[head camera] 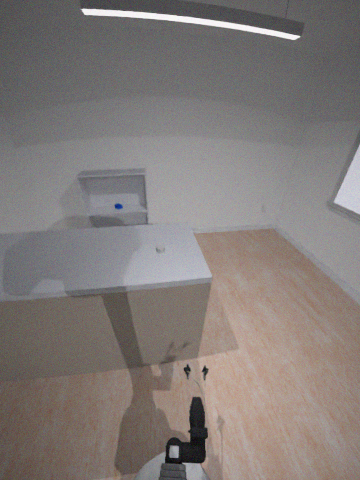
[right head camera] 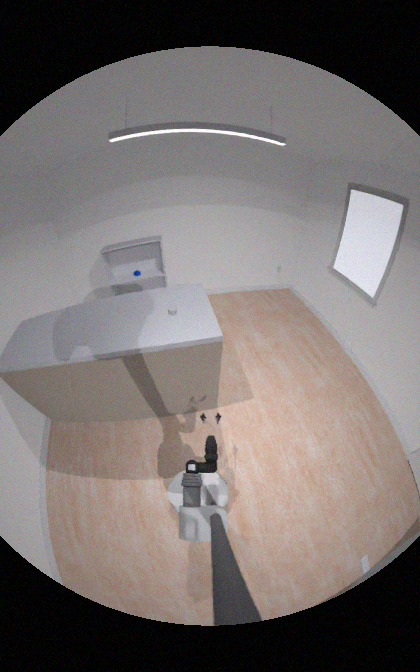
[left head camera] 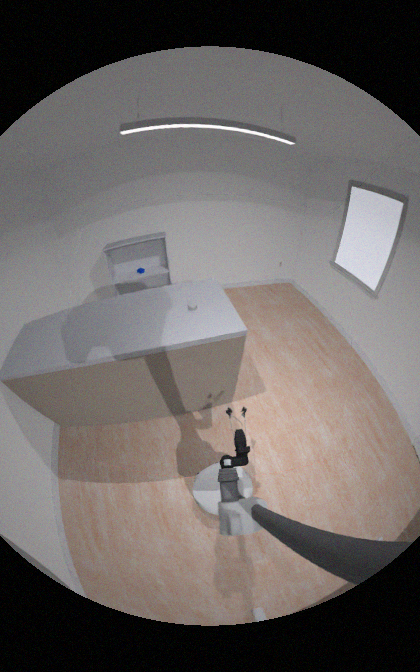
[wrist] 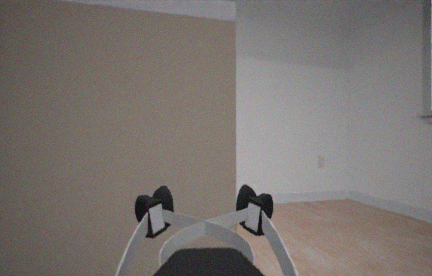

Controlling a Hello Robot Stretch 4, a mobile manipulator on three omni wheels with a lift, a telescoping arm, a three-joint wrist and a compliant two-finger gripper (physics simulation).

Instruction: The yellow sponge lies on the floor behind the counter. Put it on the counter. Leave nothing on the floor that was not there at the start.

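Places are measured from the robot's base along level axes (x right, y ahead, z up), in metres.
Pixels of known places: gripper, between the fingertips: (head camera: 196, 364) (wrist: 204, 201).
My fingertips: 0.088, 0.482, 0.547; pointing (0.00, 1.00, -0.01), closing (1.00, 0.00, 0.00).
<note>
Behind a point stands the place of what it marks, as x, y, z.
The counter (head camera: 180, 270) {-0.009, 0.798, 0.883} (left head camera: 220, 320) (right head camera: 200, 325) (wrist: 125, 110) {-0.053, 0.718, 0.659} has a pale top and a tan front, and stands ahead and to the left. The yellow sponge does not show in any view; the floor behind the counter is largely hidden by it. My gripper (head camera: 196, 371) {0.088, 0.483, 0.547} (left head camera: 236, 412) (right head camera: 210, 417) (wrist: 204, 201) {0.088, 0.483, 0.547} is open and empty, in front of the counter near its right end, below the level of the top.
A small whitish round thing (head camera: 160, 249) {-0.133, 0.949, 0.902} (left head camera: 192, 307) (right head camera: 172, 311) stands on the counter near its right end. A grey shelf unit (head camera: 112, 173) {-0.869, 2.231, 1.033} (left head camera: 135, 241) (right head camera: 132, 243) with a blue object (head camera: 118, 206) {-0.883, 2.290, 0.590} (left head camera: 141, 270) (right head camera: 137, 273) stands behind the counter. Floor (head camera: 280, 320) {0.977, 1.123, -0.026} runs past the counter's right end.
</note>
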